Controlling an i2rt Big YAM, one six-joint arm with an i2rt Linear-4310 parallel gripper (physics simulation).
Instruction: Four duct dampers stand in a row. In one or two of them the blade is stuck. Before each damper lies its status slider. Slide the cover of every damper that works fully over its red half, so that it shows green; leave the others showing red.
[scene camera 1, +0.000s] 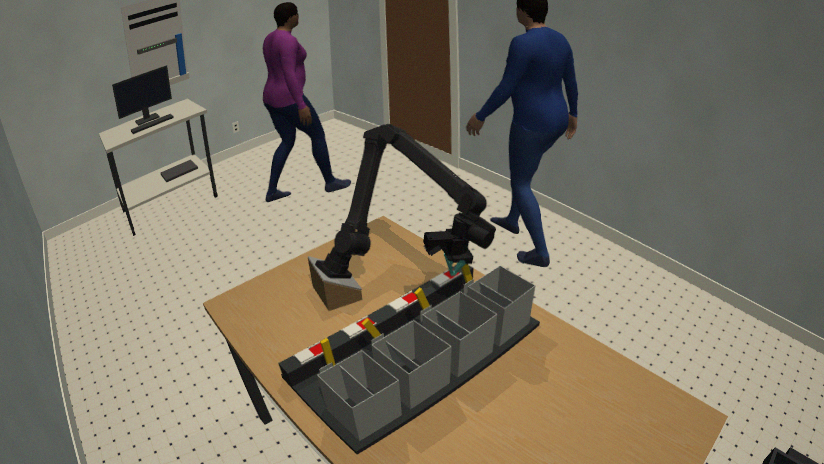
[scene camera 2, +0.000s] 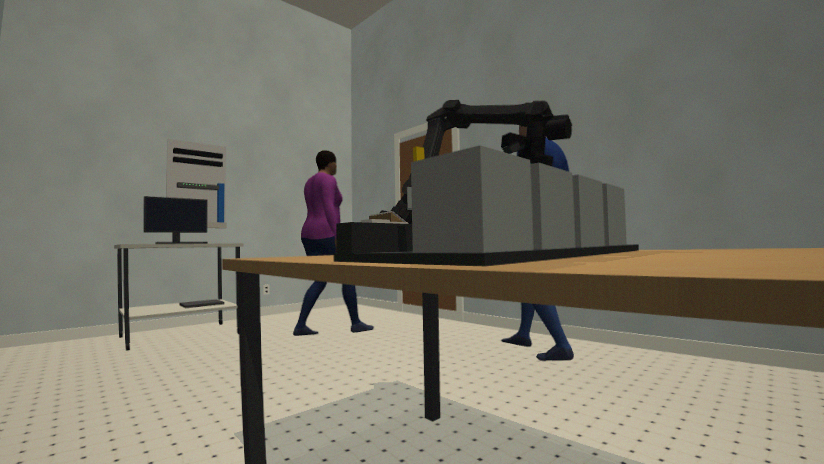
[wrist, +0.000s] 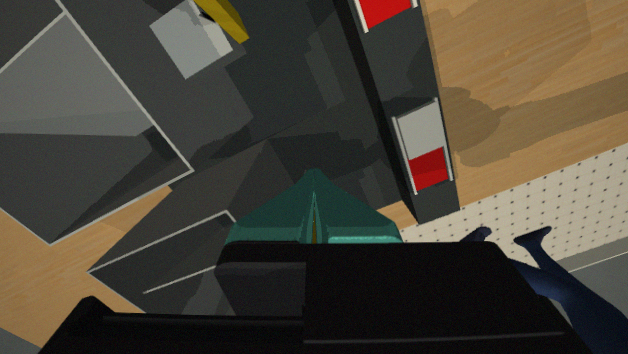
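Seen in the pictures: gripper, between the fingertips: (scene camera 1: 452, 275) (wrist: 314, 177); arm's base, origin of its link: (scene camera 1: 332, 271).
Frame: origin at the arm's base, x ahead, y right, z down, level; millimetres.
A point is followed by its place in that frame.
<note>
Four grey box dampers (scene camera 1: 377, 409) @[y 320, x 579, z -18 mm] (scene camera 1: 429, 374) @[y 138, x 590, z -27 mm] (scene camera 1: 475, 348) @[y -43, x 601, z -2 mm] (scene camera 1: 517, 314) @[y -233, x 613, z -14 mm] stand in a row; in scene camera 2 the nearest damper (scene camera 2: 446, 201) @[y 390, x 504, z -5 mm] hides much behind it. Yellow levers (scene camera 1: 327, 351) @[y 311, x 381, z -94 mm] (scene camera 1: 371, 328) @[y 159, x 390, z -90 mm] (scene camera 1: 422, 298) @[y -30, x 402, z -92 mm] (scene camera 1: 467, 273) @[y -219, x 414, z -83 mm] stand at them. The blades' state is hard to tell. The nearest three sliders show white covers (scene camera 1: 304, 355) @[y 324, x 259, z 7 mm] (scene camera 1: 353, 330) @[y 140, x 275, z 8 mm] (scene camera 1: 398, 303) @[y -46, x 280, z 8 mm] beside red. The far slider's cover (wrist: 422, 130) @[y -228, x 289, z 8 mm] also leaves red (wrist: 429, 169) @[y -283, x 292, z 16 mm] showing. My gripper (scene camera 1: 455, 268) @[y -175, x 391, z -88 mm] (wrist: 314, 177) @[y -175, x 391, z -88 mm] is shut and empty, low between the slider rail and the far damper, close to its lever, which it mostly hides in the wrist view.
The dark slider rail (scene camera 1: 337, 347) @[y 220, x 290, z 18 mm] (wrist: 400, 70) @[y -165, x 288, z 16 mm] runs along the damper row on a dark base plate (scene camera 1: 302, 394) @[y 403, x 326, z 78 mm]. The third damper's lever (wrist: 230, 22) @[y -68, x 397, z -22 mm] shows in the wrist view. The arm's base (scene camera 1: 337, 291) @[y 42, x 73, z 24 mm] stands behind the rail. Two people (scene camera 1: 285, 69) (scene camera 1: 536, 86) are beyond the table.
</note>
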